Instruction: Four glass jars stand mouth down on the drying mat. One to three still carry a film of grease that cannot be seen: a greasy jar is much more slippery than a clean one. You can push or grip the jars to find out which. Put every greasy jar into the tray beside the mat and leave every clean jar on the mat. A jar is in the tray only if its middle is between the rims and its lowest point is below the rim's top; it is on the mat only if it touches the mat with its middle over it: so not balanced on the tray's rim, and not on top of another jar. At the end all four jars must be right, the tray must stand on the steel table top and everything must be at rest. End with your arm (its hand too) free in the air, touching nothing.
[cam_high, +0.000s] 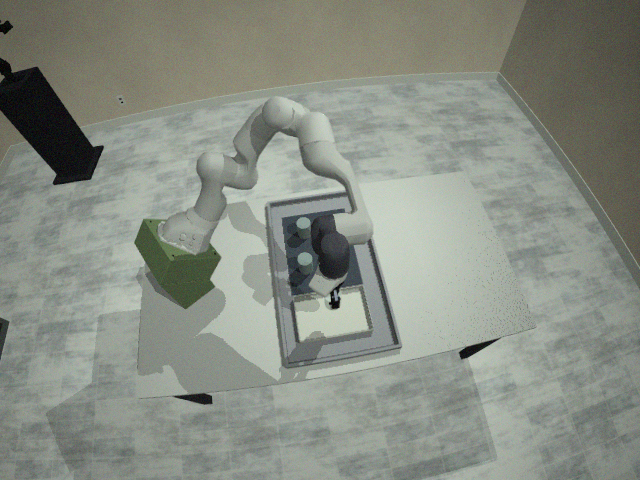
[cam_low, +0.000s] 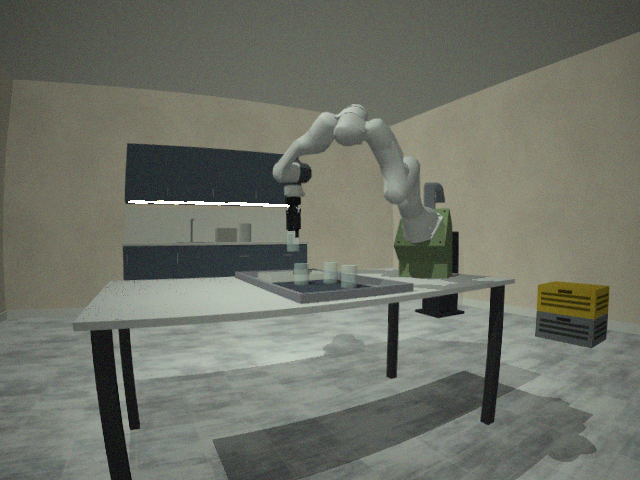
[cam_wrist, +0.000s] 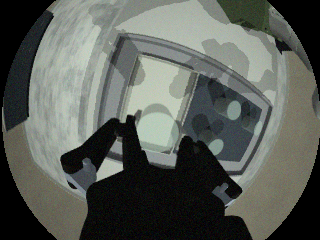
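The white tray is 190 mm below my hand. Also, from my hand: dark drying mat 30 mm behind, 320 mm to the left, 200 mm below; then grey steel surround 210 mm to the left, 200 mm below.
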